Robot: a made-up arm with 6 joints. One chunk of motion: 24 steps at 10 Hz.
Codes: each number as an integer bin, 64 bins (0 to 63) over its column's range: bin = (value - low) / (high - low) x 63, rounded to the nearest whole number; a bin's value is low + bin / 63 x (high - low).
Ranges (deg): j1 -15..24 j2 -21..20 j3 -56..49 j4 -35..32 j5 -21..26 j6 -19..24
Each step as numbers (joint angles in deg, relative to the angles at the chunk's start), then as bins.
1 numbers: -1.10 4.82 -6.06 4.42 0.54 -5.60
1 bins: 22 40 30 37 29 20
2 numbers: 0.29 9.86 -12.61 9.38 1.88 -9.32
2 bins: 25 47 26 42 31 14
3 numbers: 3.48 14.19 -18.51 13.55 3.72 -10.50
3 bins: 30 54 22 46 33 12
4 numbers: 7.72 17.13 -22.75 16.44 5.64 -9.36
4 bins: 37 59 20 48 36 14
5 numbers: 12.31 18.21 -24.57 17.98 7.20 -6.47
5 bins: 44 60 19 50 38 18
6 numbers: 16.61 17.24 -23.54 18.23 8.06 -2.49
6 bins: 51 59 19 50 39 24
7 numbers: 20.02 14.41 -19.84 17.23 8.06 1.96
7 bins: 57 54 22 49 39 31
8 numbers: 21.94 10.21 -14.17 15.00 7.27 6.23
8 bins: 60 48 25 47 38 37
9 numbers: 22.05 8.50 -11.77 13.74 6.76 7.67
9 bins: 60 45 27 46 37 39
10 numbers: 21.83 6.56 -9.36 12.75 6.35 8.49
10 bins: 59 42 28 45 37 40
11 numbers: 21.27 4.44 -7.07 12.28 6.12 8.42
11 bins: 59 39 29 44 36 40
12 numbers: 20.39 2.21 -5.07 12.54 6.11 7.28
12 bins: 57 36 31 45 36 39
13 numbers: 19.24 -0.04 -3.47 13.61 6.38 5.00
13 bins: 55 32 32 46 37 35
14 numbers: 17.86 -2.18 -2.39 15.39 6.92 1.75
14 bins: 53 29 32 47 37 30
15 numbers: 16.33 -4.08 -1.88 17.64 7.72 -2.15
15 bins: 51 26 32 49 38 25
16 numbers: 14.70 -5.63 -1.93 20.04 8.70 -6.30
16 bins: 48 24 32 52 40 19
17 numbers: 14.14 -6.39 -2.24 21.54 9.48 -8.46
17 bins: 47 22 32 53 41 15
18 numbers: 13.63 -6.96 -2.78 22.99 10.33 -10.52
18 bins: 46 22 32 55 42 12
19 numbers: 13.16 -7.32 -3.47 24.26 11.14 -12.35
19 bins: 45 21 32 56 43 10
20 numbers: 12.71 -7.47 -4.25 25.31 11.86 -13.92
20 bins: 45 21 31 57 44 7
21 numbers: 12.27 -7.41 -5.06 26.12 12.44 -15.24
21 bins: 44 21 31 57 45 6
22 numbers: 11.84 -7.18 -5.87 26.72 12.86 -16.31
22 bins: 43 21 30 58 45 4
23 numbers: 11.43 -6.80 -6.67 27.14 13.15 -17.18
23 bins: 43 22 30 58 46 3
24 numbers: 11.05 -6.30 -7.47 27.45 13.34 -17.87
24 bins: 42 23 29 59 46 2
